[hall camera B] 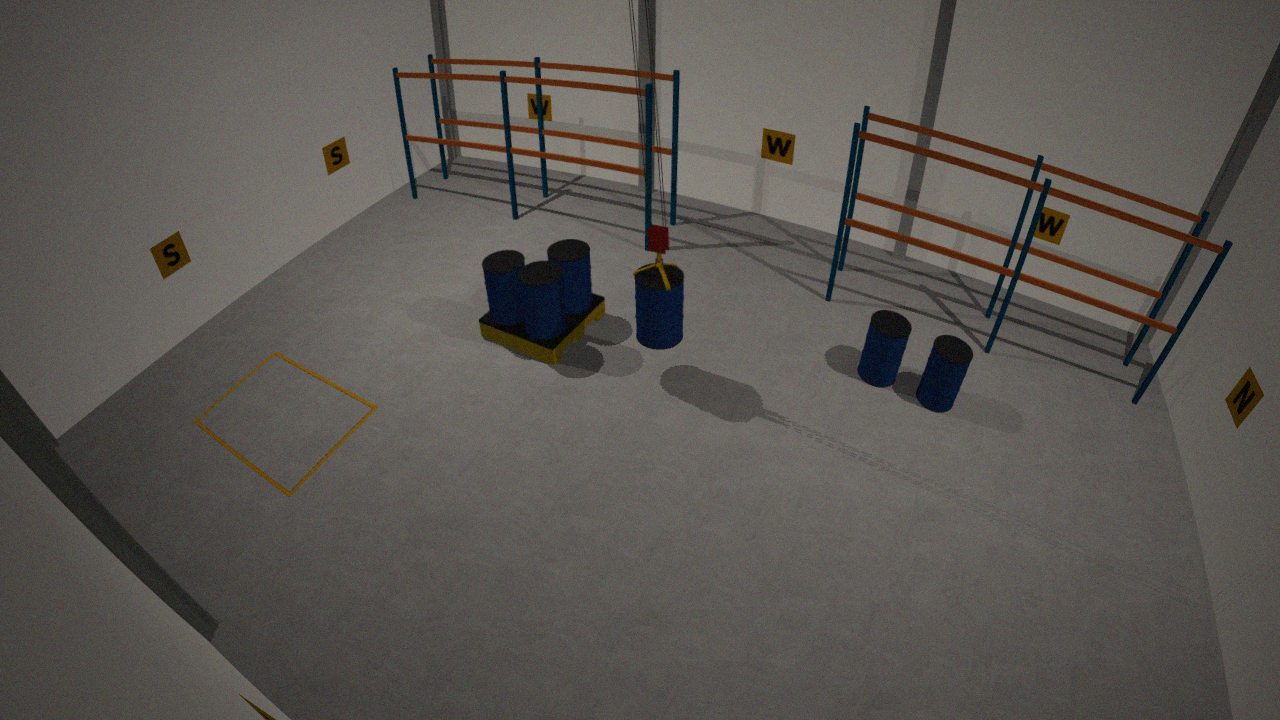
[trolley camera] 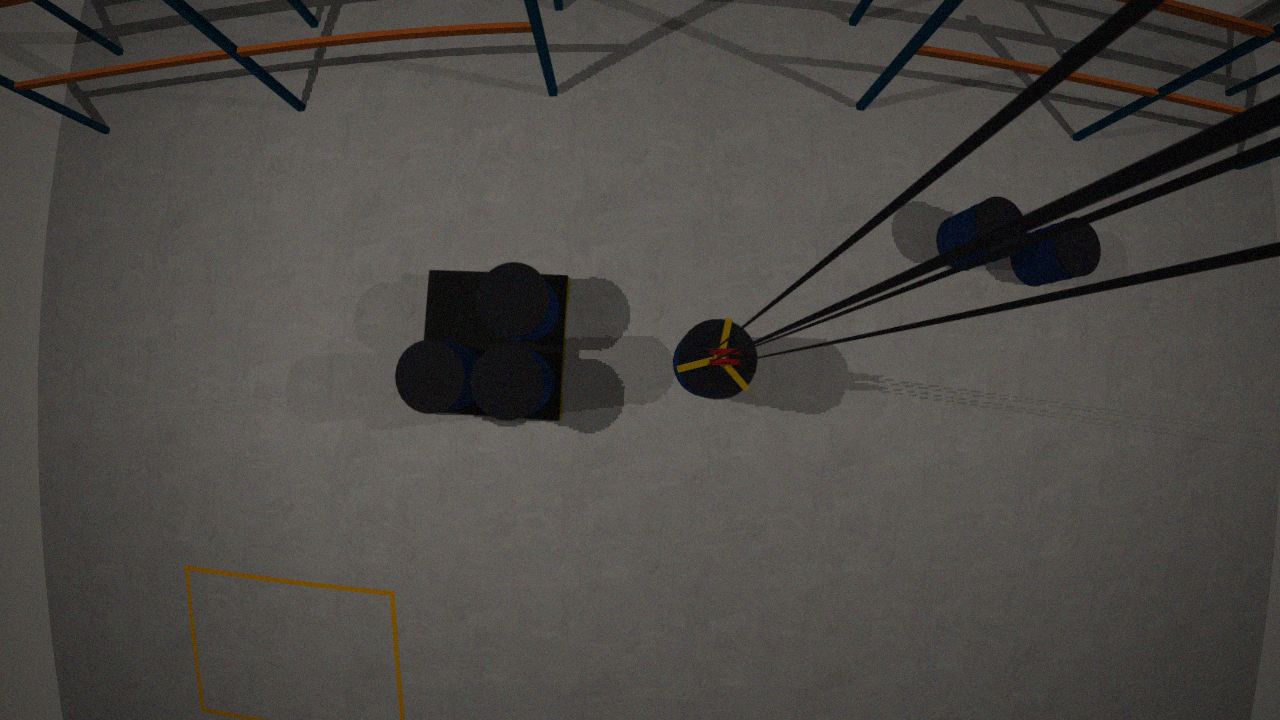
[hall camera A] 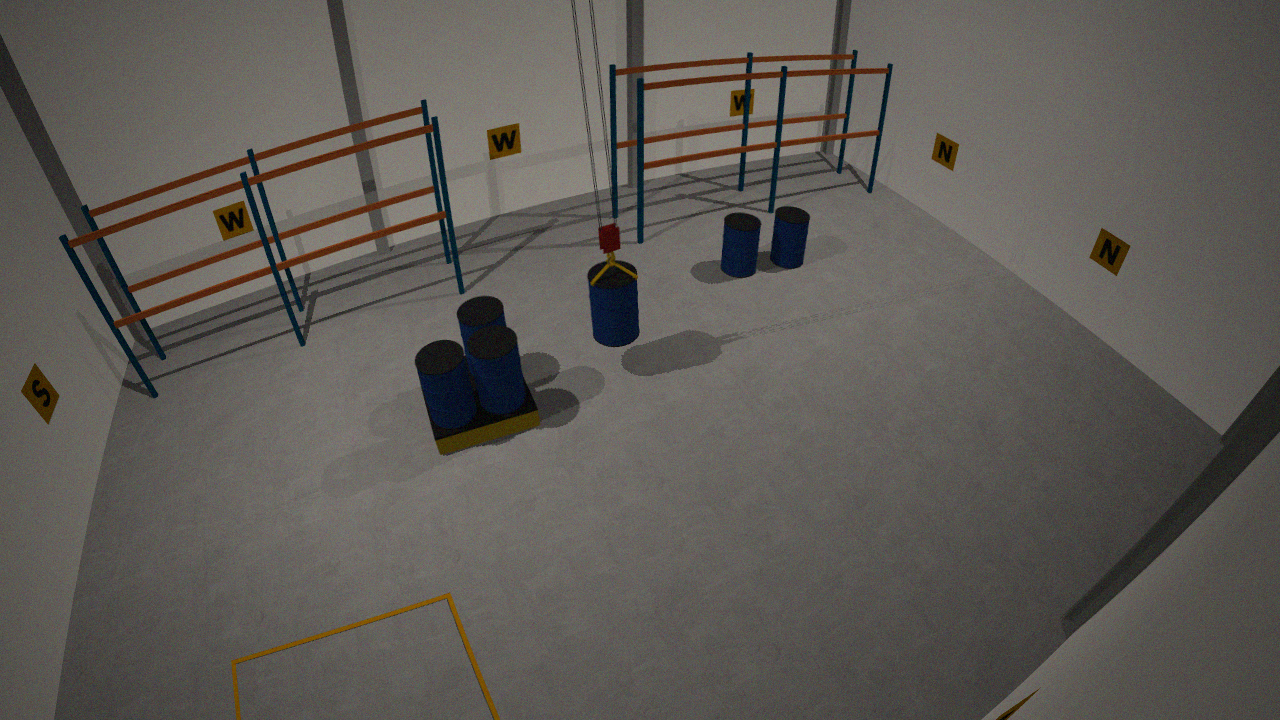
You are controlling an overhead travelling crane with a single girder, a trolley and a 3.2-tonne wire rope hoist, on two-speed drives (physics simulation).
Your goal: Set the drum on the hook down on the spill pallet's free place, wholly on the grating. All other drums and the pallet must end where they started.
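Observation:
A blue drum (hall camera A: 614, 308) (hall camera B: 659, 315) (trolley camera: 702, 382) hangs upright above the floor, apart from the spill pallet, on its right side in all views. My gripper (hall camera A: 612, 271) (hall camera B: 660, 270) (trolley camera: 719, 358), a yellow three-armed grab under the red hook block, is shut on its top rim. The spill pallet (hall camera A: 487, 436) (hall camera B: 519, 342) (trolley camera: 452, 304) has a yellow rim and black grating. It carries three drums; its free place is the upper left corner in the trolley view. In hall camera A and hall camera B that place is hidden behind the pallet's drums.
Two more blue drums, one (hall camera A: 740, 246) (hall camera B: 884, 353) (trolley camera: 962, 237) beside the other (hall camera A: 789, 239) (hall camera B: 944, 376) (trolley camera: 1042, 259), stand on the floor far right. Racks with blue posts stand along the W wall. A yellow marked rectangle (hall camera A: 340, 628) (hall camera B: 242, 457) (trolley camera: 289, 580) lies on the floor.

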